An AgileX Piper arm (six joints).
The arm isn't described. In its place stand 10 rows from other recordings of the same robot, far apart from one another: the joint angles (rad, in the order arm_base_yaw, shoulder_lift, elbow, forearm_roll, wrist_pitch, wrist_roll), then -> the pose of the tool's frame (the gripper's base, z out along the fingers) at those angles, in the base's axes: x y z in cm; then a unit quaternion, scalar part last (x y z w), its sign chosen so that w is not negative.
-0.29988, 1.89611, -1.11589, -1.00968, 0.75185, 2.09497 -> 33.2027, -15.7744, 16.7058, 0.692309, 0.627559, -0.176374, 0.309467
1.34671, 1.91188, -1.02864, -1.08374, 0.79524, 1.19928 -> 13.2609, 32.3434, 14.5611, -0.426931, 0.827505, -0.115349, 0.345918
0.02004, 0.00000, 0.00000, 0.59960, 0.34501, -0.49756 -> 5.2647, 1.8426, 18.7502, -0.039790, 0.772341, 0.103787, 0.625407
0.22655, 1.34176, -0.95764, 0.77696, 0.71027, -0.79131 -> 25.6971, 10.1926, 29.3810, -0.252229, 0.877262, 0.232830, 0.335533
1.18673, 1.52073, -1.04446, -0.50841, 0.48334, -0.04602 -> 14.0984, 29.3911, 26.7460, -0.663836, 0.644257, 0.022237, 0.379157
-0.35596, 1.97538, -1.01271, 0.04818, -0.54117, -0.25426 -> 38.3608, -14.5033, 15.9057, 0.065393, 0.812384, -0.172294, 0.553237
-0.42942, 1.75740, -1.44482, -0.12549, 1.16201, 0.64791 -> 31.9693, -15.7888, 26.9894, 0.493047, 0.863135, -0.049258, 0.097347
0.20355, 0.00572, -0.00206, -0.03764, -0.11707, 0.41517 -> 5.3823, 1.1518, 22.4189, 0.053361, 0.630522, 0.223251, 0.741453
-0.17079, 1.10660, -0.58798, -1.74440, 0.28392, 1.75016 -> 21.8700, -6.3198, 27.5395, 0.147201, 0.810595, -0.162654, 0.542966
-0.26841, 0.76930, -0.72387, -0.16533, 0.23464, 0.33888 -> 15.6144, -4.6558, 36.2473, 0.182503, 0.748963, -0.043513, 0.635495
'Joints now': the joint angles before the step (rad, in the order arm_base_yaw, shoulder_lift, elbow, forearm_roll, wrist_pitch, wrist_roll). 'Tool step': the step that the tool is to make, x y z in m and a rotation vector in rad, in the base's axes. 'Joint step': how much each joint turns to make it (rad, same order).
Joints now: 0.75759, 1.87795, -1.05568, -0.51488, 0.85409, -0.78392
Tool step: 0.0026, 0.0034, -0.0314, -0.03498, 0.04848, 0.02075
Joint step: -0.00009, 0.09470, -0.00001, -0.00902, -0.04086, -0.00010
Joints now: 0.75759, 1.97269, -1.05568, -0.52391, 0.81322, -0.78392
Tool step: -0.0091, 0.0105, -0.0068, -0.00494, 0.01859, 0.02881
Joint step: 0.03940, 0.01947, 0.00020, 0.01286, -0.00257, 0.00199
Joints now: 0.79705, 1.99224, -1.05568, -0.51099, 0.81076, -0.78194
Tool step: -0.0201, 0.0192, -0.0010, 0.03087, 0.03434, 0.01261
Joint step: 0.07166, -0.00013, -0.00192, 0.07213, 0.00407, 0.00392
